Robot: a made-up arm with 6 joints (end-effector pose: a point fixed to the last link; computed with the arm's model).
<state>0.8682 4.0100 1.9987 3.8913 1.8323 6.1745</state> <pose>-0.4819 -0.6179 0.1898 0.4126 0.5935 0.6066 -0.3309</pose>
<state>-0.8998 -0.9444 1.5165 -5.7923 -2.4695 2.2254</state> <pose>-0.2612 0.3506 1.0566 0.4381 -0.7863 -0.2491 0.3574</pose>
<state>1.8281 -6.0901 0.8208 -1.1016 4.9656 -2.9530</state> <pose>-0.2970 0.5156 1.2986 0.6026 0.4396 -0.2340 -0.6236</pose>
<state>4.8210 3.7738 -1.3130 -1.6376 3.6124 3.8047</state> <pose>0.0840 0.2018 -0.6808 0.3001 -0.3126 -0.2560 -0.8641</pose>
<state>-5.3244 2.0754 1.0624 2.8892 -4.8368 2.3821</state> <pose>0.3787 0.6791 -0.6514 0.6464 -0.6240 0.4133 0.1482</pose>
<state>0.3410 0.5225 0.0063 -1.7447 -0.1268 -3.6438</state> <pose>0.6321 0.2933 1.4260 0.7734 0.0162 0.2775 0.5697</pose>
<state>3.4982 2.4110 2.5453 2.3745 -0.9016 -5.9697</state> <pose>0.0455 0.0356 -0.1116 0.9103 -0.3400 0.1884 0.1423</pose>
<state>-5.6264 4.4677 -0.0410 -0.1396 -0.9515 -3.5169</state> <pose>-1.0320 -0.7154 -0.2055 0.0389 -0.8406 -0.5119 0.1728</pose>
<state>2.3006 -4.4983 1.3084 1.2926 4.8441 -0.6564</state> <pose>-0.4746 0.6325 -0.4483 0.6506 -0.5424 0.5146 0.1333</pose>
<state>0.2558 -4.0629 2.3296 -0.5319 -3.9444 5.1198</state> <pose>0.1560 0.0456 -0.2098 0.8794 -0.0092 0.3713 -0.2977</pose>
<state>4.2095 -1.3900 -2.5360 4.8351 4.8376 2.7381</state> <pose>0.3193 0.2257 0.0071 0.5658 0.6858 0.1760 0.4226</pose>
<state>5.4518 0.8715 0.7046 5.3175 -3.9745 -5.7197</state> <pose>0.6538 -0.7546 0.6606 0.3766 -0.6575 -0.5257 0.3867</pose>
